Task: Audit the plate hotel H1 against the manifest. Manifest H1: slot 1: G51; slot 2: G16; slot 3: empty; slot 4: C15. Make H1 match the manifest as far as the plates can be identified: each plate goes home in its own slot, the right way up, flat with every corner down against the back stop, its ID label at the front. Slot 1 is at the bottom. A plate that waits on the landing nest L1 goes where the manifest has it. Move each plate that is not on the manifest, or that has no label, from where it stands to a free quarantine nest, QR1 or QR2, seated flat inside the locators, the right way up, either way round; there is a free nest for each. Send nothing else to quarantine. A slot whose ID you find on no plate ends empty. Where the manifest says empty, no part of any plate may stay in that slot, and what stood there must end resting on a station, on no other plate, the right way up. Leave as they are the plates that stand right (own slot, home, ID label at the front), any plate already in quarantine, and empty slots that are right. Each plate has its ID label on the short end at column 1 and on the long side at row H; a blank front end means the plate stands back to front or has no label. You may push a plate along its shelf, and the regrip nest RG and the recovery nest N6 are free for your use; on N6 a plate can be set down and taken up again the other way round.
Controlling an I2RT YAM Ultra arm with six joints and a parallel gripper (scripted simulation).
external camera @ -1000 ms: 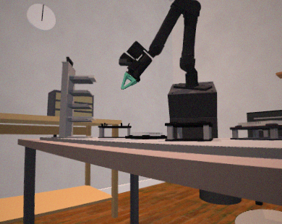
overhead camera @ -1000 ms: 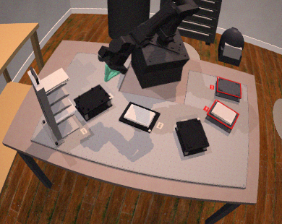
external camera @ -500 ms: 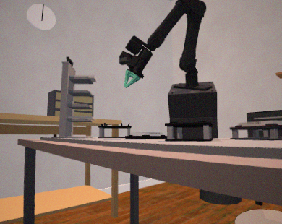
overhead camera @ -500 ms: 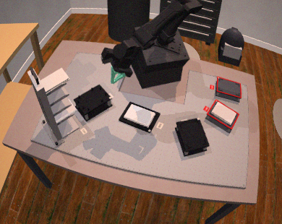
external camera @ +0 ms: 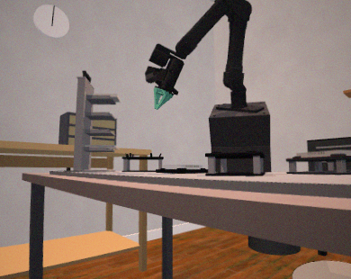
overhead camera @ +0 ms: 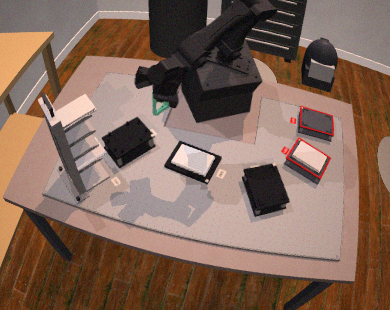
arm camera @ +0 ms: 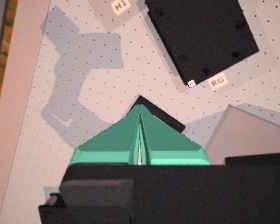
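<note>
My gripper is now 240 mm above the recovery nest N6, 110 mm to the right of it and 30 mm past it. From my hand the other things lie so: RG label 250 mm below, 110 mm behind, 70 mm to the right; then black regrip nest 190 mm below, 130 mm to the right, 30 mm behind; then H1 tag 250 mm below, 130 mm ahead, 120 mm to the right.
</note>
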